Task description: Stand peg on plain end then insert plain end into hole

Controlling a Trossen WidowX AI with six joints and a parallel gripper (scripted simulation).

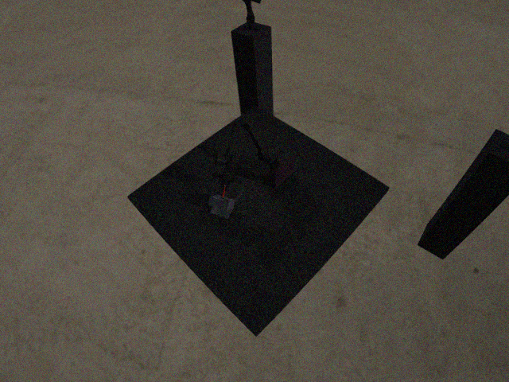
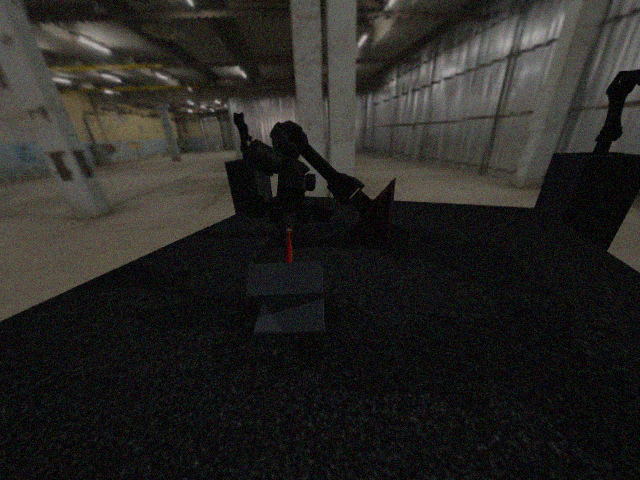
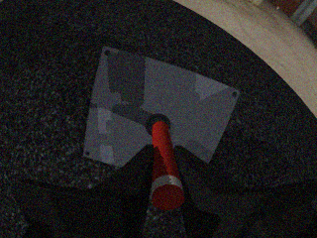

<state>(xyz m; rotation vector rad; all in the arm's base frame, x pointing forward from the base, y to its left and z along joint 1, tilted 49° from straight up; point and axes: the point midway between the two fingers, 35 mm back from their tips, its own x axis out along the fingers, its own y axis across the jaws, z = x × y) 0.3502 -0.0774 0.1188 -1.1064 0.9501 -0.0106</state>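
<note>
My gripper tip is 10 mm below the red peg and 10 mm past it. The rest, counted from my gripper tip: sloped panel: 60 mm below, 50 mm ahead, 20 mm to the left; grey base: 120 mm below, 70 mm ahead, 20 mm to the left.
</note>
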